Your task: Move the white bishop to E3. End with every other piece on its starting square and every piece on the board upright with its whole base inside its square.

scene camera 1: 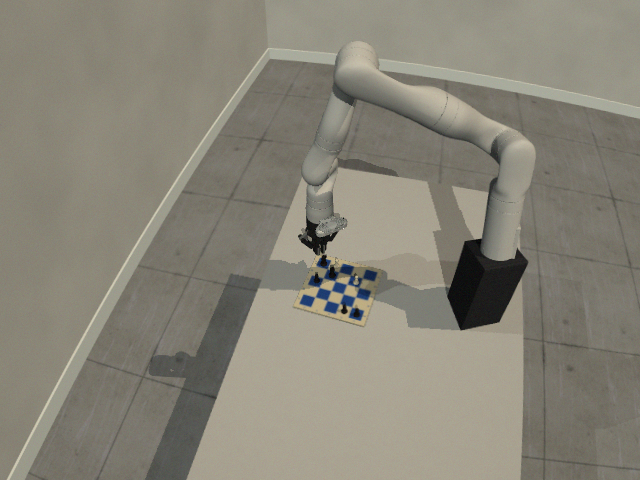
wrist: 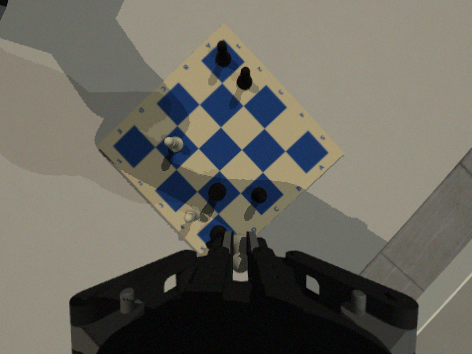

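Seen in the pictures: gripper, fingertip midpoint: (scene camera 1: pixel 319 252) (wrist: pixel 239 243); arm's base, origin of the base link: (scene camera 1: pixel 497 250).
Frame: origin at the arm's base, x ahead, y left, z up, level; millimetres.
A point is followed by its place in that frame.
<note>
My gripper (scene camera 1: pixel 320 251) {y -49, x 490, z -172 mm} (wrist: pixel 239 243) {y -49, x 490, z -172 mm} is shut on a white piece, which I take for the white bishop (wrist: pixel 240 260) {y -49, x 491, z -142 mm}; its head shows between the fingers in the wrist view, and its base is hard to see. The gripper hangs above the board's D5-E5 corner side. Square E3 (scene camera 1: pixel 346 269) {y -73, x 410, z -263 mm} (wrist: pixel 176 191) {y -74, x 410, z -263 mm} is blue and bears no piece. A white piece (scene camera 1: pixel 336 262) {y -77, x 443, z -241 mm} (wrist: pixel 191 215) {y -76, x 444, z -234 mm} stands beside it on E4, and a black piece (scene camera 1: pixel 332 272) {y -34, x 447, z -239 mm} (wrist: pixel 217 192) {y -37, x 450, z -230 mm} on D4. A black piece (scene camera 1: pixel 323 261) {y -76, x 484, z -244 mm} (wrist: pixel 217 233) {y -78, x 481, z -248 mm} on E5 is partly hidden by the fingers in the wrist view.
The chessboard (scene camera 1: pixel 299 305) {y 89, x 523, z -263 mm} (wrist: pixel 332 154) {y 85, x 530, z -263 mm} also bears a white piece (scene camera 1: pixel 355 280) {y -25, x 374, z -250 mm} (wrist: pixel 174 144) {y -28, x 378, z -242 mm} on D2, a black piece (scene camera 1: pixel 316 278) {y -10, x 492, z -249 mm} (wrist: pixel 259 195) {y -11, x 488, z -234 mm} on C5, and black pieces on A2 (scene camera 1: pixel 344 308) {y 89, x 389, z -241 mm} (wrist: pixel 244 80) {y 81, x 392, z -249 mm} and A1 (scene camera 1: pixel 356 313) {y 92, x 353, z -252 mm} (wrist: pixel 223 57) {y 87, x 355, z -251 mm}.
</note>
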